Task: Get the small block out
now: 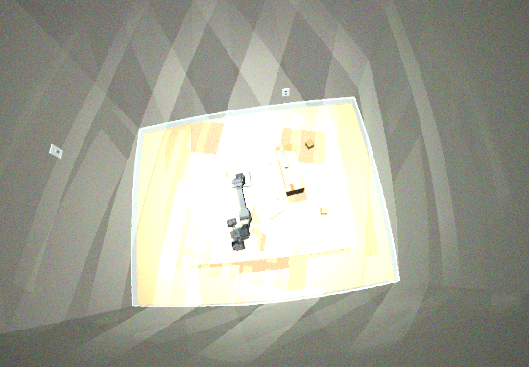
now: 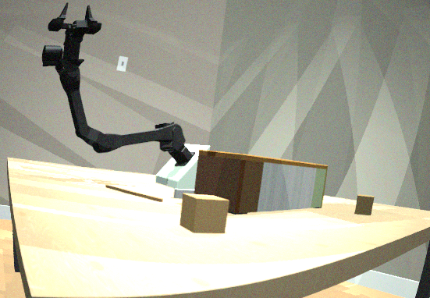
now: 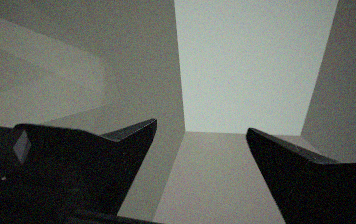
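My gripper tip is now 50 cm to the right of the box, 50 cm above it and 40 cm short of it. Round my gripper tip: thin wooden stick 56 cm below, 28 cm ahead, 18 cm to the left.
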